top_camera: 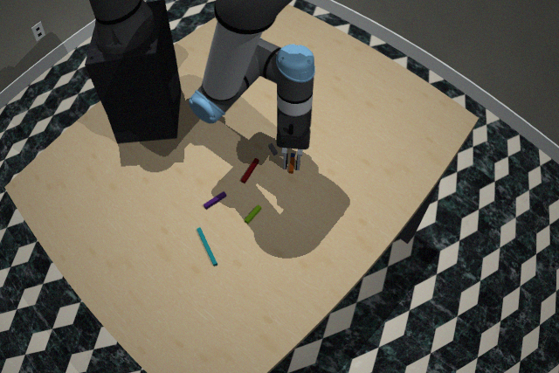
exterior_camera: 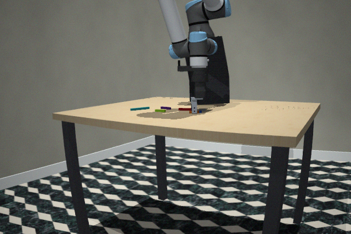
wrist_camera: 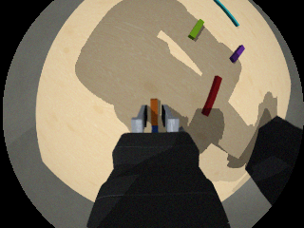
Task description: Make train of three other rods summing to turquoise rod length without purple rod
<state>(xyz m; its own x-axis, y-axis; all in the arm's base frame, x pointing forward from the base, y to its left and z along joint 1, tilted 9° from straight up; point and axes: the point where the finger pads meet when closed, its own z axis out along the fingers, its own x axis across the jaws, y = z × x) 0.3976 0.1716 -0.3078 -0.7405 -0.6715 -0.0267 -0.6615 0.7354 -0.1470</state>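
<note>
Now: hand 10 mm above the orange rod. The rest, counted from my hand: red rod 50 mm behind, 80 mm to the right, 10 mm below; then grey rod 60 mm behind, 10 mm below; then blue rod 20 mm behind, 20 mm to the left, 10 mm below.
</note>
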